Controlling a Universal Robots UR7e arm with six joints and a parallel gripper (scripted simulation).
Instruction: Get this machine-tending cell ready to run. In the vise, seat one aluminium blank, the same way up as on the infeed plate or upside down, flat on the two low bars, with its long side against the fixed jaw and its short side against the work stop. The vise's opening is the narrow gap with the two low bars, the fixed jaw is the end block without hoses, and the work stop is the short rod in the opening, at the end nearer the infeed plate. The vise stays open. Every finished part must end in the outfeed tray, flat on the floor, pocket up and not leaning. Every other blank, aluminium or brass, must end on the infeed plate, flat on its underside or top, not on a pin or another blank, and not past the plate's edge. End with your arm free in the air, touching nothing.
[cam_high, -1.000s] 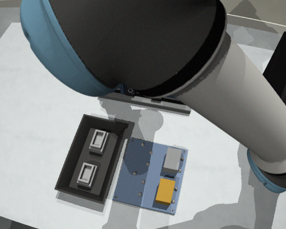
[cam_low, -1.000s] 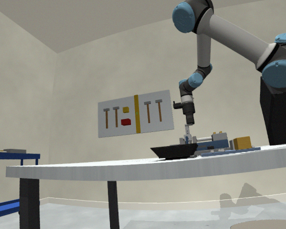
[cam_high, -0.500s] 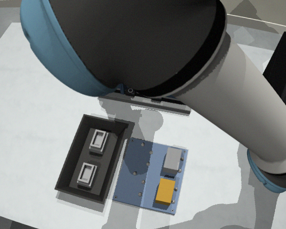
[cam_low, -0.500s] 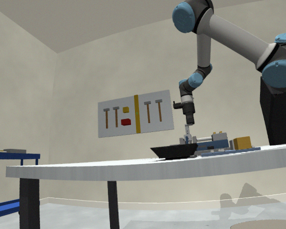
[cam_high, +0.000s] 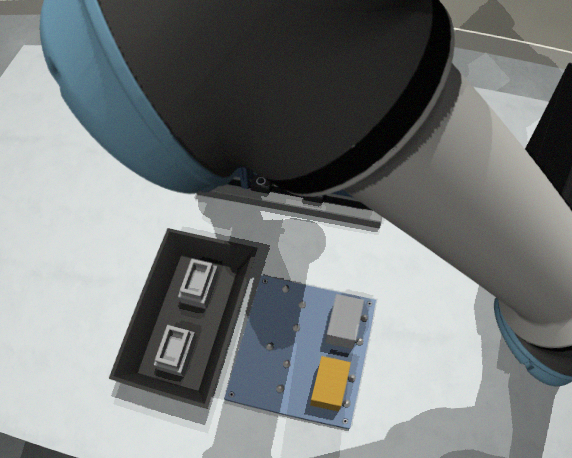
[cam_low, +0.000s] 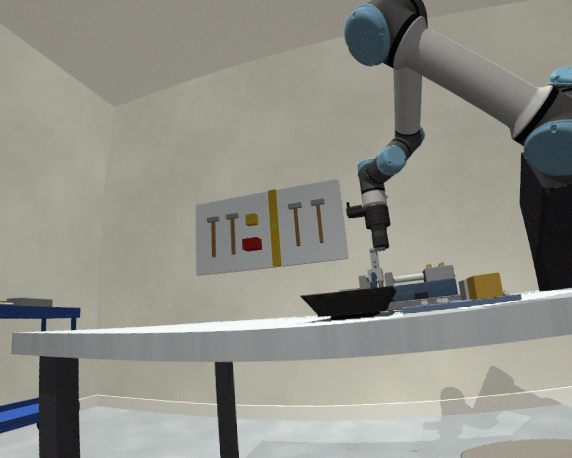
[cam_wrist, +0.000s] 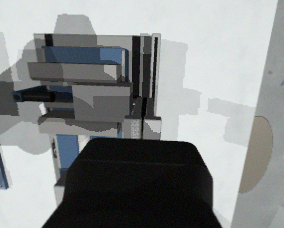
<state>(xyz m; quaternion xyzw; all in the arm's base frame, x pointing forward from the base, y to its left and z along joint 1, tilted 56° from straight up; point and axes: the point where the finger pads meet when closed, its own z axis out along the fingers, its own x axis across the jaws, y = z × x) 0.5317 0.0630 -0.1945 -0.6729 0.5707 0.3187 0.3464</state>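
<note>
Right now the blue base is 8 cm behind my hand, 7 cm to the left of it and 10 cm below it. From my hand the other things lie so: brass blank: 25 cm behind, 41 cm to the left, 11 cm below.
</note>
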